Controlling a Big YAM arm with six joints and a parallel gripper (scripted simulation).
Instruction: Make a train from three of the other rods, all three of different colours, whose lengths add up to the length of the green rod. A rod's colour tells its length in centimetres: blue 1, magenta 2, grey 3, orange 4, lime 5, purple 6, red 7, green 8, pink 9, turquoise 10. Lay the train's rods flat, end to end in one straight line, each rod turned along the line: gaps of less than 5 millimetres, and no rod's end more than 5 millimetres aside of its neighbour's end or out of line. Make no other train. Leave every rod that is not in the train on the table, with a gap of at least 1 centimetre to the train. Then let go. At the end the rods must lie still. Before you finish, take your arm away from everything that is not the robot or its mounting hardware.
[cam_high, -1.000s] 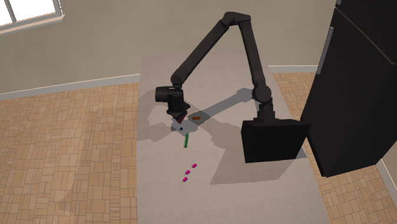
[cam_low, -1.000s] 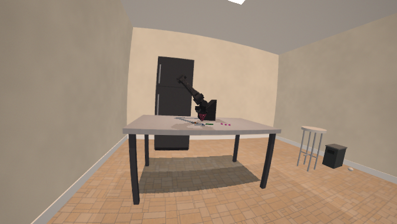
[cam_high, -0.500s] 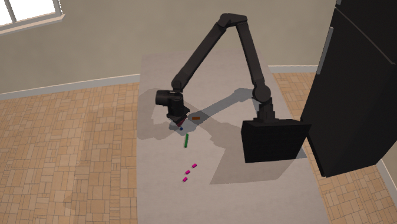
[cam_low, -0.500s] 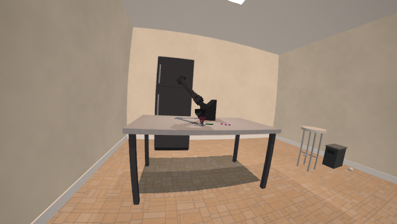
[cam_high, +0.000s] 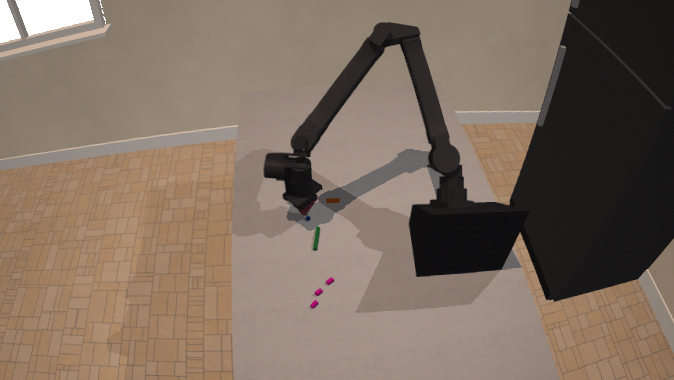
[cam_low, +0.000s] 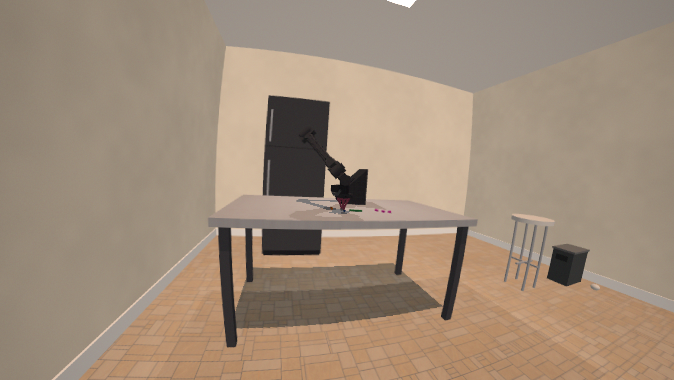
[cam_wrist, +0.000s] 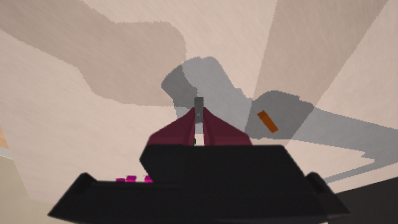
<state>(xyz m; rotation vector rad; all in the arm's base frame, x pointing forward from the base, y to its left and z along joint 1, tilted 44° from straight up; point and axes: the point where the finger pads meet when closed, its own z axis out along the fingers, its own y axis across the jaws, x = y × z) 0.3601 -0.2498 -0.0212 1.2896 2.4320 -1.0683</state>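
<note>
Right now the grey rod is right at my hand. Round my hand: blue rod (10 mm behind, 10 mm to the left, 20 mm below); then green rod (20 mm behind, 90 mm to the left, 20 mm below); then orange rod (90 mm behind, 40 mm to the right, 20 mm below).
</note>
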